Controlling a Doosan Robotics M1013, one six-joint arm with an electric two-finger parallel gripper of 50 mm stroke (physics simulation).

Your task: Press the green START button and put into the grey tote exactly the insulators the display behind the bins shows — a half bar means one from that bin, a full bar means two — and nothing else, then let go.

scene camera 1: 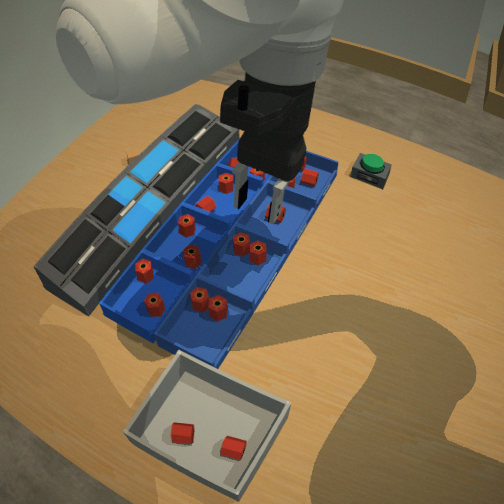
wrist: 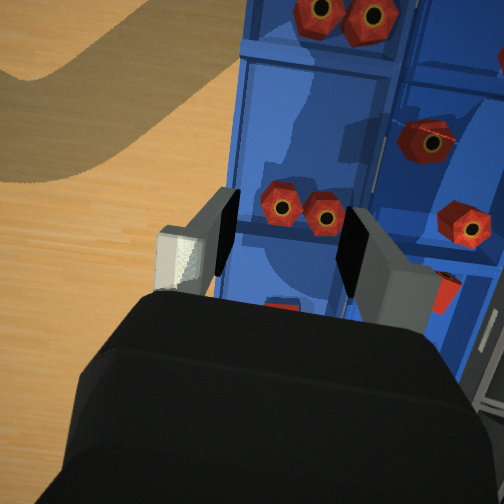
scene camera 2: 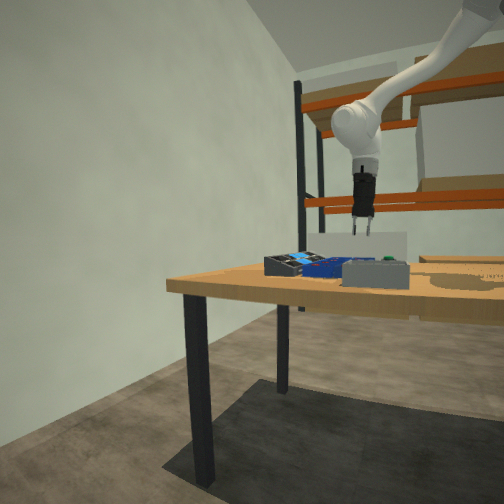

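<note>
My gripper is open and empty, hanging well above the blue bin tray, over its far-right part. It also shows in the side view and the wrist view. Below the fingers a red insulator sits in one bin. The wrist view shows two insulators side by side in a bin beyond the fingertips. The grey tote holds two red block insulators. The display shows two fully lit blue cells and one half-lit cell. The green START button stands right of the bins.
The remaining bins hold red insulators of several shapes, mostly two per bin. The display lies directly along the left side of the bin tray. The tote stands in front of the tray near the table's front edge. Wooden crates and a shelf rack stand behind.
</note>
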